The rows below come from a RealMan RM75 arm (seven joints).
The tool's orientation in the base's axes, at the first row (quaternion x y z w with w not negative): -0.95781 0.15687 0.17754 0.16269
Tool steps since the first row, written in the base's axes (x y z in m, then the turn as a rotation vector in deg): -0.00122 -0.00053 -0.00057 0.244 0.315 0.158; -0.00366 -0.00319 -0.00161 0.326 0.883 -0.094; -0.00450 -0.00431 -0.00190 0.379 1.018 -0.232; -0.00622 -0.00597 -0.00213 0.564 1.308 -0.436; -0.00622 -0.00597 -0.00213 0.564 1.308 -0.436; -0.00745 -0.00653 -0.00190 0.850 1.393 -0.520; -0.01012 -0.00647 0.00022 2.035 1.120 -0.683; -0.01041 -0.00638 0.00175 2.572 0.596 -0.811; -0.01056 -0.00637 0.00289 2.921 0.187 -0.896
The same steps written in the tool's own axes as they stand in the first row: -0.00073 0.00106 0.00066 0.078 -0.411 -0.094; -0.00185 0.00459 0.00131 0.112 -0.886 0.313; -0.00221 0.00597 0.00140 0.180 -0.990 0.470; -0.00324 0.00813 0.00149 0.354 -1.265 0.703; -0.00324 0.00813 0.00149 0.354 -1.265 0.703; -0.00429 0.00902 0.00143 0.620 -1.422 0.726; -0.00750 0.00938 0.00035 1.802 -1.560 0.427; -0.00838 0.00901 -0.00088 2.456 -1.249 0.192; -0.00896 0.00876 -0.00184 2.898 -0.985 0.016
